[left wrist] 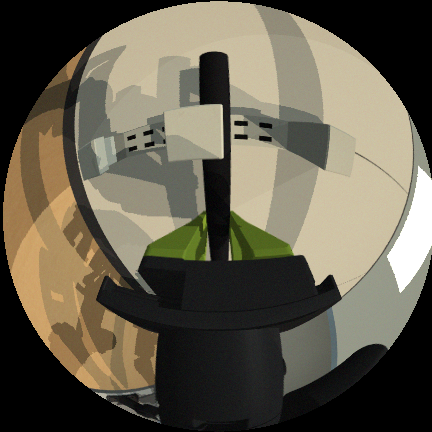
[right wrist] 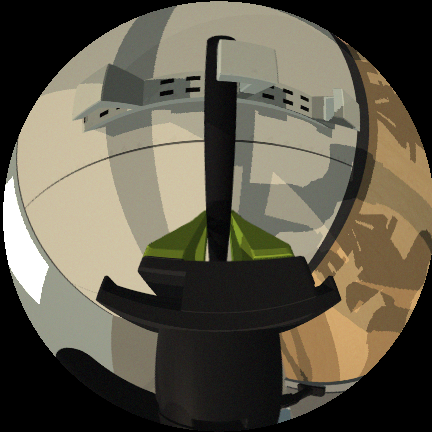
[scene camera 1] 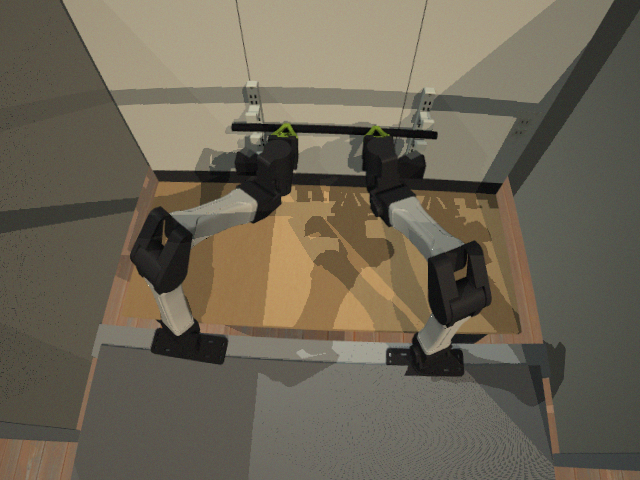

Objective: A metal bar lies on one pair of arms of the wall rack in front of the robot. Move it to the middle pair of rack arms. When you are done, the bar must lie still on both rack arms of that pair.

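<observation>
The black metal bar (scene camera 1: 330,129) (left wrist: 215,185) (right wrist: 219,125) runs level across the wall rack. My left gripper (scene camera 1: 285,127) (left wrist: 217,216) and my right gripper (scene camera 1: 376,130) (right wrist: 218,215) are both shut on it, inside the two rack uprights. In the left wrist view, the front lip of the middle rack arm (left wrist: 192,132) covers most of the bar's width. In the right wrist view, the other middle arm's lip (right wrist: 247,60) covers part of it, and the bar's upper side shows above the lip. Contact with the arm surfaces is hidden.
Upper rack arms (left wrist: 341,150) (right wrist: 120,87) stand above the bar and lower arms (left wrist: 102,155) (right wrist: 342,107) below it. The pale wall (scene camera 1: 330,51) is close behind the bar. A brown board (scene camera 1: 242,279) lies below the arms.
</observation>
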